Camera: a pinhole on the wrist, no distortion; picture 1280 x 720 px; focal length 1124.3 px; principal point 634.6 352.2 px. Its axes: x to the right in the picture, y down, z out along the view. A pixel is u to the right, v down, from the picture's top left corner.
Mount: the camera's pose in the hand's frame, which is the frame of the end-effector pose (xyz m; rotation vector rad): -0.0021 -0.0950 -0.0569 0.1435 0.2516 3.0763
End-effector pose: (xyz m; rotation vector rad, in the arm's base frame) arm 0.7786 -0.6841 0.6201 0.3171 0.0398 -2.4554
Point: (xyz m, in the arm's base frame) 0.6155 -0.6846 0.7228
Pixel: 158.2 505.1
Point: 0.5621 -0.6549 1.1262
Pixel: 677.0 607.3
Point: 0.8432 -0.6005 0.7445
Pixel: outside the picture
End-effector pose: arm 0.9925 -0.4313 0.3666 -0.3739 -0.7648 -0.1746
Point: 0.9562 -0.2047 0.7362
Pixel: 187.6 23.4
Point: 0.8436 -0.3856 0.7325
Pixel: 324.6 524.2
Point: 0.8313 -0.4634 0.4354
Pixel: 1126.0 558.8
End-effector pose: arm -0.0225 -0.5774 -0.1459 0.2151 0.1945 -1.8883
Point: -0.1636 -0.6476 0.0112
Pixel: 379.4 620.1
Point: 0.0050 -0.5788 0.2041
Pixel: 1007.6 235.8
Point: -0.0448 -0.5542 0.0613
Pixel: 1027.8 283.7
